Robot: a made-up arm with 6 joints. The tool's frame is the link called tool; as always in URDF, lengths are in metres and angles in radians. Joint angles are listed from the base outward.
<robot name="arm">
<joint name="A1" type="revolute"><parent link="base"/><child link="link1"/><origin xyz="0 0 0.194" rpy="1.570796 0 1.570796"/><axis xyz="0 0 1"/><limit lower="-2.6" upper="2.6"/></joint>
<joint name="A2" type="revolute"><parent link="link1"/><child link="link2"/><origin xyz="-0.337 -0.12 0.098" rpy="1.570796 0 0"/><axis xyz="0 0 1"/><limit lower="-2.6" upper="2.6"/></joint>
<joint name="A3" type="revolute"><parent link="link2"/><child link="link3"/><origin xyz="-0.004 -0.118 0.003" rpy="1.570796 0 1.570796"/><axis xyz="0 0 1"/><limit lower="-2.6" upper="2.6"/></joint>
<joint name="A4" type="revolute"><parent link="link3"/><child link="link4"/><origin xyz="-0.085 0.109 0.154" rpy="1.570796 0 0"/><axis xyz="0 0 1"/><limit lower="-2.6" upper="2.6"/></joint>
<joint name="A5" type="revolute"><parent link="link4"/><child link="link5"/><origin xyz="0.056 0.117 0.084" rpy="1.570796 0 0"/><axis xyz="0 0 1"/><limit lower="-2.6" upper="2.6"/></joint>
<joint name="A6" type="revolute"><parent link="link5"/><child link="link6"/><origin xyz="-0.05 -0.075 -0.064" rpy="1.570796 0 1.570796"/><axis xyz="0 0 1"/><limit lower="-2.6" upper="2.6"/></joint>
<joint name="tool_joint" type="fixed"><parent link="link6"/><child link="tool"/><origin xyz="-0.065 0.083 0.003" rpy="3.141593 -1.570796 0"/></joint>
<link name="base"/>
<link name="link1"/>
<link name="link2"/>
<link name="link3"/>
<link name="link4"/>
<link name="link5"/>
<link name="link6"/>
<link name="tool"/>
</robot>
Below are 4 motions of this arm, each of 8 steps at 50 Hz.
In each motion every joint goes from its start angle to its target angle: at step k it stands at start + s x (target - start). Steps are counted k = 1, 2, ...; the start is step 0. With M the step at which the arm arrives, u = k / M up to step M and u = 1 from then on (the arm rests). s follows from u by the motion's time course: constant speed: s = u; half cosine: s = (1 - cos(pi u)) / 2; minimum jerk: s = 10 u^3 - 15 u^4 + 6 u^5.
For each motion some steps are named. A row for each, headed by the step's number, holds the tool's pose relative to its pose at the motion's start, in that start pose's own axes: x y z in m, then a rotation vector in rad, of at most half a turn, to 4 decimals.
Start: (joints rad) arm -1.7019 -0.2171 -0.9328 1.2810 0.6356 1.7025
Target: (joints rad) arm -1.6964 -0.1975 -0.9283 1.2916 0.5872 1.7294
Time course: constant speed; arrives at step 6
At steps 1, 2, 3, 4, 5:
1: -0.0012 -0.0003 -0.0003 0.0039 -0.0020 -0.0100
2: -0.0023 -0.0005 -0.0005 0.0078 -0.0042 -0.0201
3: -0.0034 -0.0007 -0.0008 0.0117 -0.0063 -0.0301
4: -0.0045 -0.0009 -0.0010 0.0157 -0.0085 -0.0401
5: -0.0056 -0.0011 -0.0013 0.0196 -0.0108 -0.0501

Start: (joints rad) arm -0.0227 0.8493 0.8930 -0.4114 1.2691 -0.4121
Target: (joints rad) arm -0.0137 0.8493 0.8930 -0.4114 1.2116 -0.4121
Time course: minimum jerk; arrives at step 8
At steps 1, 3, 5, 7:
1: -0.0001 0.0000 0.0001 0.0001 0.0010 0.0004
3: -0.0022 0.0000 0.0009 0.0013 0.0164 0.0074
5: -0.0057 -0.0001 0.0024 0.0033 0.0431 0.0194
7: -0.0077 -0.0001 0.0033 0.0045 0.0584 0.0264

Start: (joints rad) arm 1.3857 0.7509 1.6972 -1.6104 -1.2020 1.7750
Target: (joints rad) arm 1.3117 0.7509 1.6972 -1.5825 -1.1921 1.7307
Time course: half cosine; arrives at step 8
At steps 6, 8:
6: -0.0073 0.0096 0.0073 -0.0017 0.0317 -0.0045
8: -0.0085 0.0112 0.0087 -0.0019 0.0371 -0.0050

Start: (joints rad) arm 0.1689 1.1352 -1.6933 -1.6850 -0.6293 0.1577
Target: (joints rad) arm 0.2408 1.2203 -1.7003 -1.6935 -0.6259 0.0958
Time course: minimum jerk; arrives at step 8
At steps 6, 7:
6: 0.0057 -0.0209 0.0009 -0.0773 -0.0925 -0.0323
7: 0.0062 -0.0230 0.0011 -0.0850 -0.1015 -0.0356

